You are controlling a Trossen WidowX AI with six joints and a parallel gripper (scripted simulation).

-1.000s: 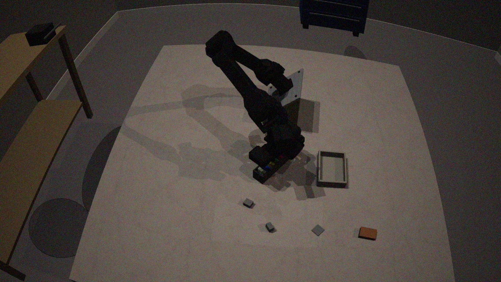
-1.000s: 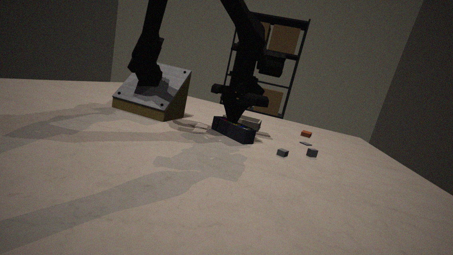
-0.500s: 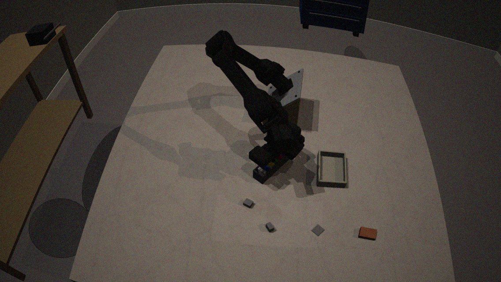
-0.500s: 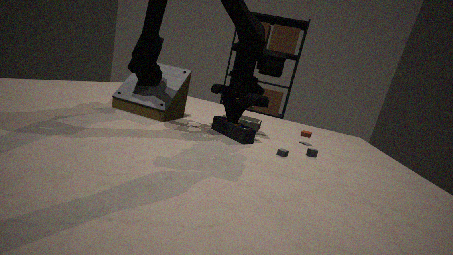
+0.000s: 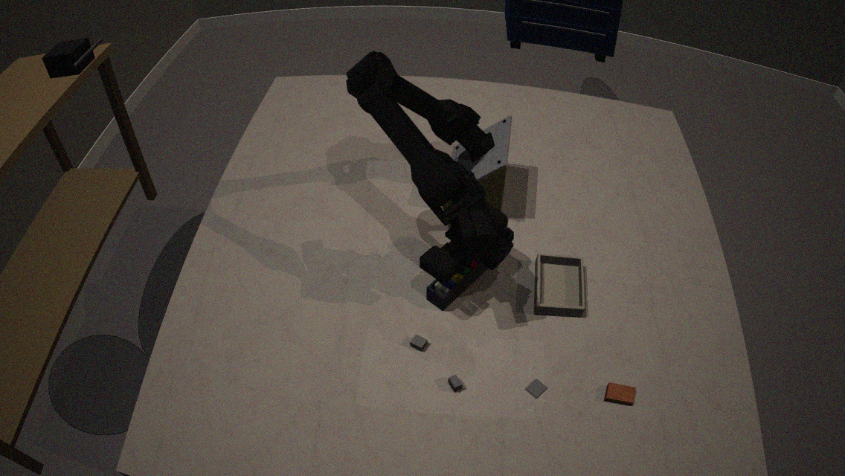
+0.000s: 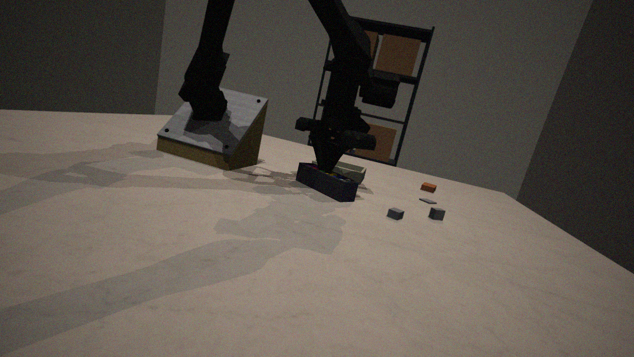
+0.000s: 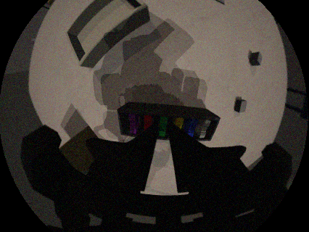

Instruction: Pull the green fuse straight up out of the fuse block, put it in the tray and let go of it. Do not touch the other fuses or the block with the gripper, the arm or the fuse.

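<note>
My gripper tip is now 200 mm to the right of the grey tray, 30 mm short of it and 30 mm above it. Round my gripper tip: green fuse: 10 mm below.
</note>
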